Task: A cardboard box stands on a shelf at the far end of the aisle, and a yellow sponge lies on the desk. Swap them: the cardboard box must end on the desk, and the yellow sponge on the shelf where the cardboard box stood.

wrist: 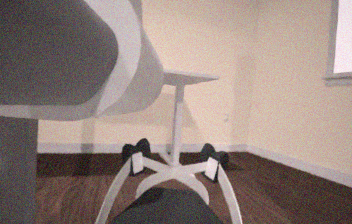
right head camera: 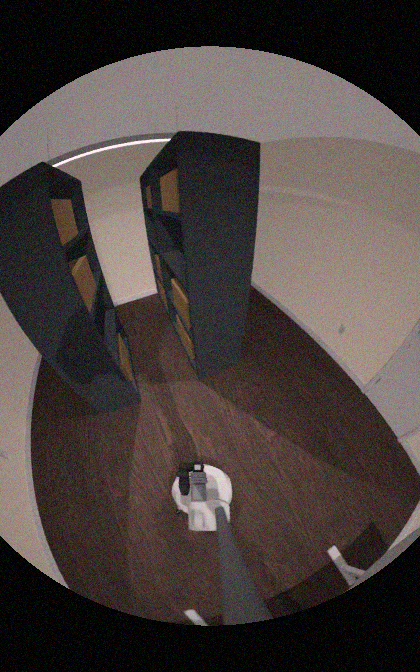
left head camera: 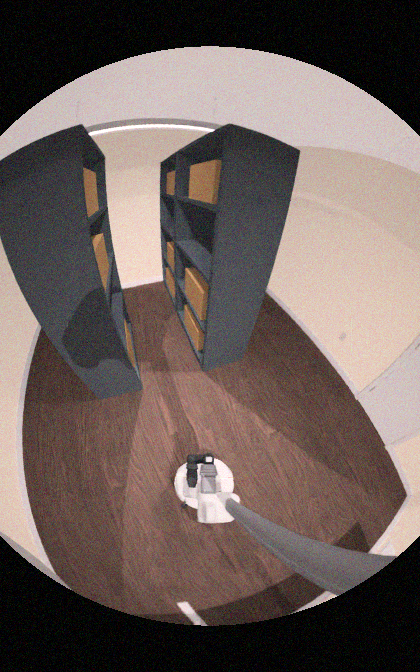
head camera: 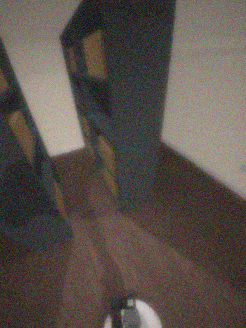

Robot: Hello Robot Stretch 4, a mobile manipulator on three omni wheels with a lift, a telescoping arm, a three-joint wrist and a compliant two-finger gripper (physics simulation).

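Places are measured from the robot's base along level axes (x ahead, y left, z up), in millimetres.
Pixels of known places: gripper, fingertip midpoint: [wrist: 175, 153] [left head camera: 191, 508].
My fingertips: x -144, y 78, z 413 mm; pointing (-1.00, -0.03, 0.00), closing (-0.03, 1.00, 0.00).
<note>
Ahead of a thing's pixels: the offset from my fingertips to its top centre. "pt": to the spot under its first point. Level surfaces: height alone.
My gripper [wrist: 175, 153] is open, its two fingertips wide apart with no object between them in the wrist view. The desk @[dz +254 mm] [wrist: 192, 78] shows edge-on beyond the gripper in the wrist view; a white leg of the desk [right head camera: 340, 560] shows at the bottom of the right head view. The yellow sponge does not show in these views. Orange-brown boxes stand in both shelf units, such as an upper box [left head camera: 205, 181] [right head camera: 170, 191] and a lower box @[dx +1611, dy -50, dz +363 mm] [left head camera: 196, 294] [right head camera: 180, 301] in the right unit. I cannot tell which is the task's cardboard box; the far compartments are partly hidden.
The left shelf unit [head camera: 22, 195] [left head camera: 45, 225] [right head camera: 27, 245] and right shelf unit @[pt dx +1270, dy -256, dz +861 mm] [head camera: 140, 100] [left head camera: 250, 240] [right head camera: 220, 240] flank a narrow aisle ahead. My white round base [left head camera: 226, 472] [right head camera: 223, 485] is on the wooden floor before them. Walls lie beyond both units.
</note>
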